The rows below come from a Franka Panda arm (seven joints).
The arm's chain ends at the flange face. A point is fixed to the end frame.
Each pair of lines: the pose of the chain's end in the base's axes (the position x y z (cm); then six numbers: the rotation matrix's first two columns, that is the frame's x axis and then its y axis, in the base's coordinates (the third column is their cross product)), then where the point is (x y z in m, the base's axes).
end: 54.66 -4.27 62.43 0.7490 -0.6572 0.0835 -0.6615 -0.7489 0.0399
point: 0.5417 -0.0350 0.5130
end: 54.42 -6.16 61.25 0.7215 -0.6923 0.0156 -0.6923 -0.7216 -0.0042
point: 0.5376 -0.0449 0.5023
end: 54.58 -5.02 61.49 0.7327 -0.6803 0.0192 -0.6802 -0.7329 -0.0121
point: 0.5398 -0.0333 0.5047
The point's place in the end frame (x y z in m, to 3 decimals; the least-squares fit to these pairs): -0.018 -0.007 0.110
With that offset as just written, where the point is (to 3 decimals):
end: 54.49 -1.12 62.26 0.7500 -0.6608 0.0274 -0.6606 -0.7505 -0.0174
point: 0.540 0.005 0.512
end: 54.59 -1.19 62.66 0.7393 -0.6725 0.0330 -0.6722 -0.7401 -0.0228
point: 0.542 0.005 0.516
